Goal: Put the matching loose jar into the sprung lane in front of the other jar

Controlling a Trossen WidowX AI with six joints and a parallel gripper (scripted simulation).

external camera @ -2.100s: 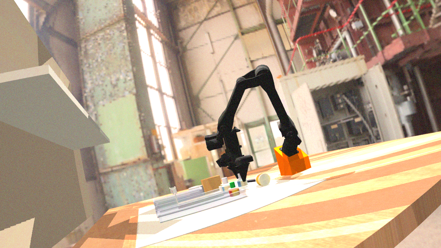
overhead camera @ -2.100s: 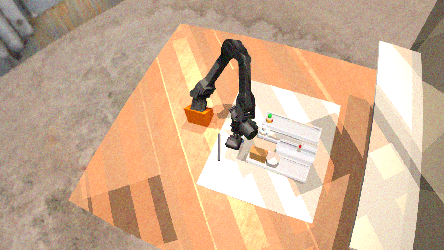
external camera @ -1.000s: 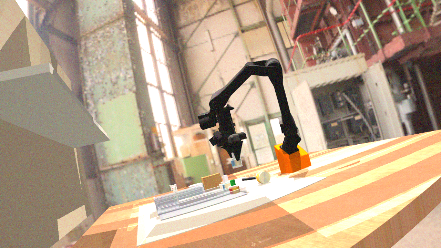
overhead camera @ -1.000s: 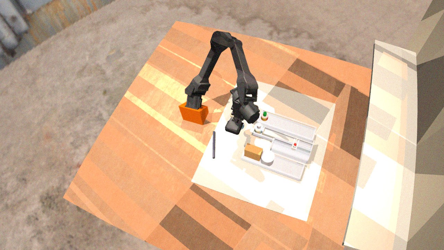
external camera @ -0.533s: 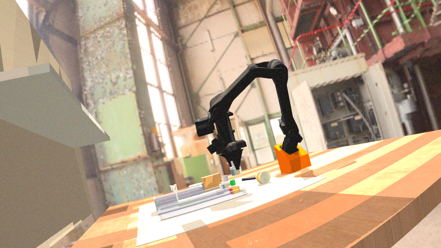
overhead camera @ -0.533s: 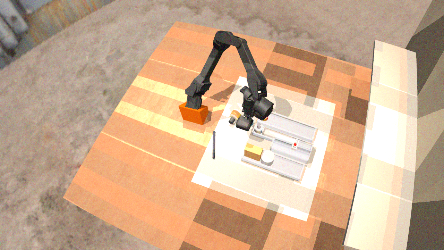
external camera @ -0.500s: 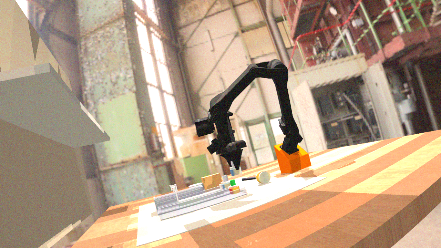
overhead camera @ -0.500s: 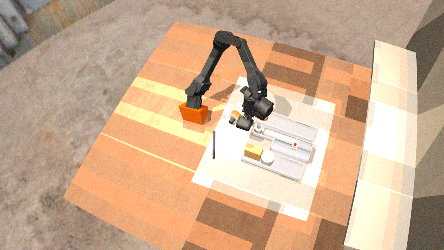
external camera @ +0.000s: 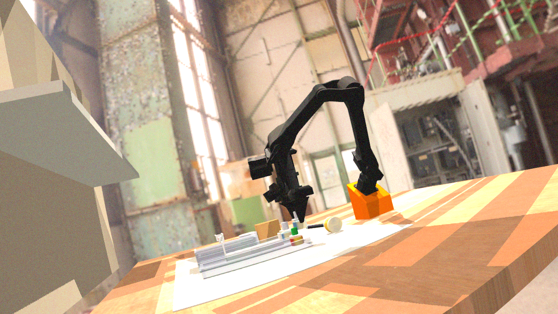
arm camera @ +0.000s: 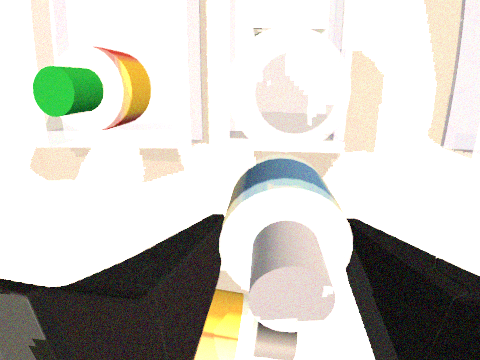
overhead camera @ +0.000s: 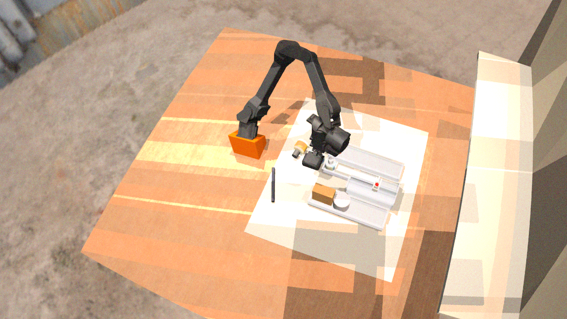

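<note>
Right now my gripper tip is 11 cm short of the white mat, 6 cm above it and 4 cm to the left of it. The rest, counted from my gripper tip: dark rod 15 cm behind, 12 cm to the right, 5 cm below; then pusher plate 15 cm ahead, 5 cm to the right, 1 cm below; then tan box 14 cm to the right, 5 cm ahead, 2 cm below.
</note>
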